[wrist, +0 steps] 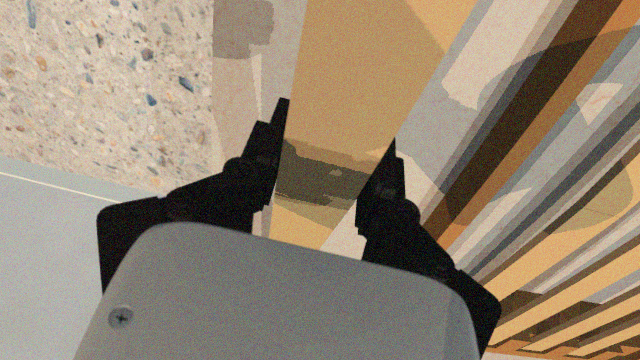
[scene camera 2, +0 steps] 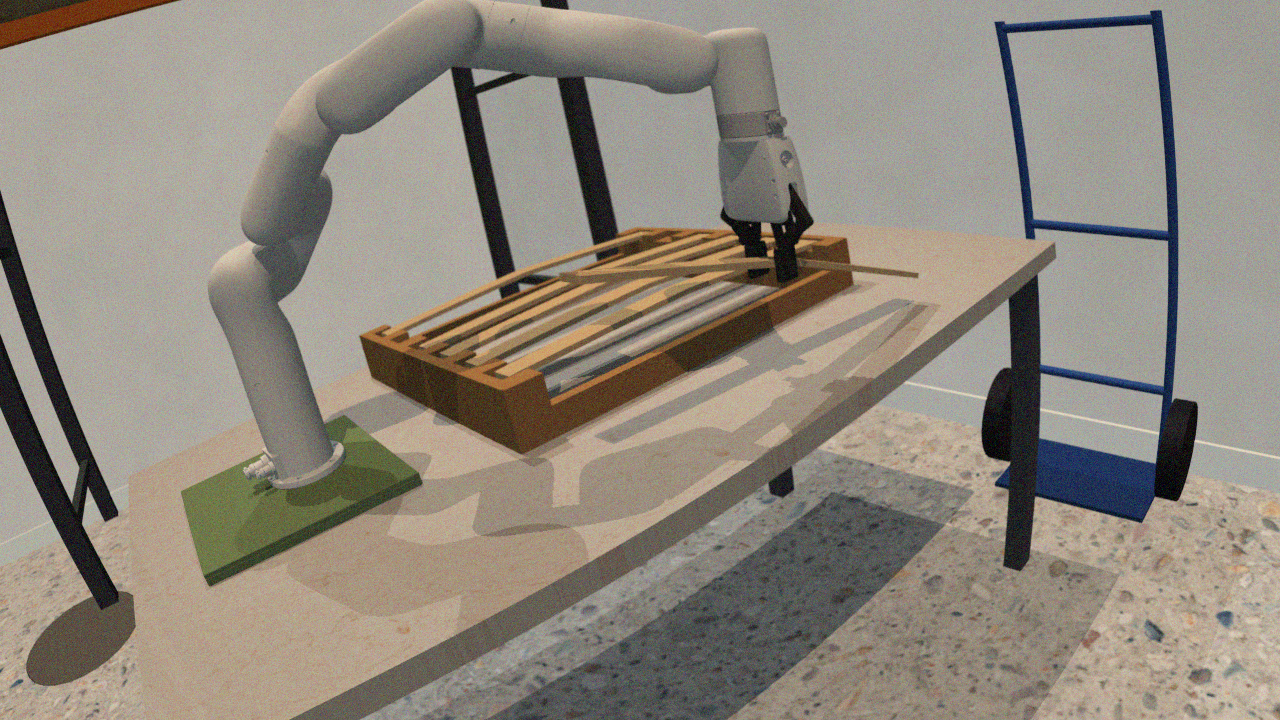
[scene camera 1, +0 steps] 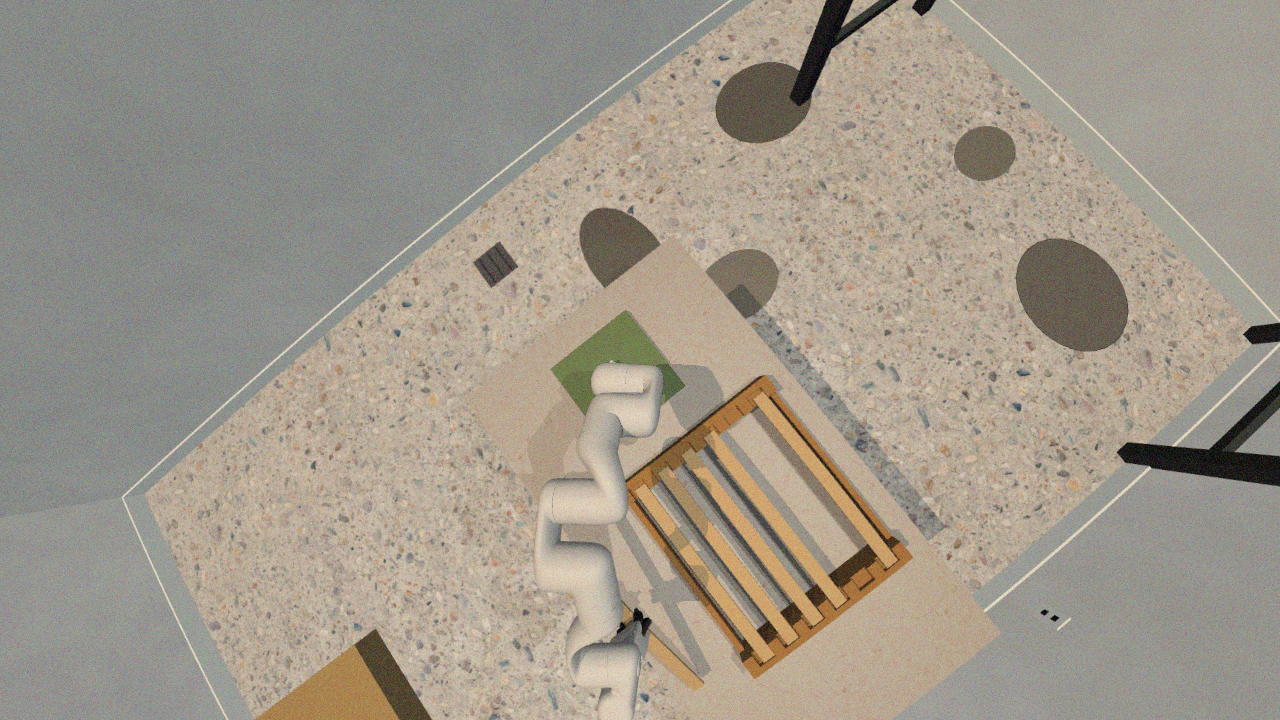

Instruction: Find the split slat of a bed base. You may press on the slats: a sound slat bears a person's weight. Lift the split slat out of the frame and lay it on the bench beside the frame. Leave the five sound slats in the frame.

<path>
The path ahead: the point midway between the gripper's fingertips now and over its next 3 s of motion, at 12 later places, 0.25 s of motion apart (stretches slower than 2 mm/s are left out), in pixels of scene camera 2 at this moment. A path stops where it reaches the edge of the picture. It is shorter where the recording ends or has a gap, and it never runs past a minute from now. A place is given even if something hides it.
The gripper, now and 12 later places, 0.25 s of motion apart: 773,277; 778,279; 776,310; 777,312; 776,312; 778,313; 778,324; 777,330; 777,330; 778,330; 779,337; 778,348; 778,347
</path>
